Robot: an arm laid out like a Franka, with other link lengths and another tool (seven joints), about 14 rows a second.
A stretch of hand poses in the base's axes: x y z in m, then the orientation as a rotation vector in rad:
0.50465, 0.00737, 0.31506, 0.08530, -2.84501, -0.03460
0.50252, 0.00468, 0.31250, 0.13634, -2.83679, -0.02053
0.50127, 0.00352, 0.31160, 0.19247, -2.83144, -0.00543
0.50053, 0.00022, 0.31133, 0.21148, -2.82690, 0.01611
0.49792, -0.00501, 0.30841, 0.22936, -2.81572, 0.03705
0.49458, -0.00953, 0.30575, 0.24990, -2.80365, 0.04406
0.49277, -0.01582, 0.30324, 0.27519, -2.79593, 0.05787
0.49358, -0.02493, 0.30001, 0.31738, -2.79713, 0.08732
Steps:
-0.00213, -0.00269, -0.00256, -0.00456, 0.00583, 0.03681
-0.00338, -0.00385, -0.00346, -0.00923, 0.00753, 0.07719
-0.00412, -0.00715, -0.00373, -0.02219, 0.01021, 0.09271
-0.00673, -0.01238, -0.00665, -0.03506, 0.01935, 0.10782
-0.01007, -0.01690, -0.00931, -0.03807, 0.02940, 0.12347
-0.01188, -0.02319, -0.01182, -0.04519, 0.03425, 0.14288
-0.01107, -0.03230, -0.01505, -0.06105, 0.02744, 0.17492

